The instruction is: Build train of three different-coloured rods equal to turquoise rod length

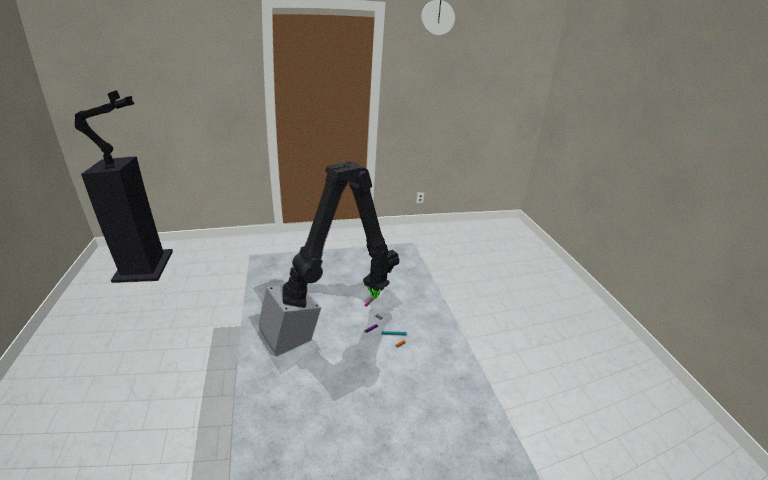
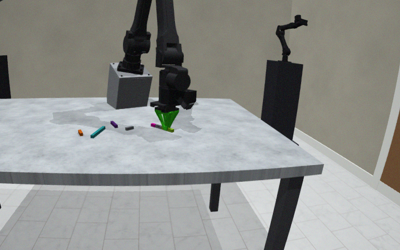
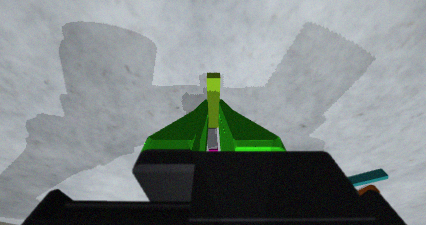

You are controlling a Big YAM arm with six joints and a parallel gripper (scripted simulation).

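My hand is right at the lime rod. Also, from my hand: purple rod (50 mm behind, 190 mm to the right, 10 mm below); magenta rod (40 mm behind, 40 mm to the right, 10 mm below); turquoise rod (40 mm ahead, 230 mm to the right, 10 mm below).
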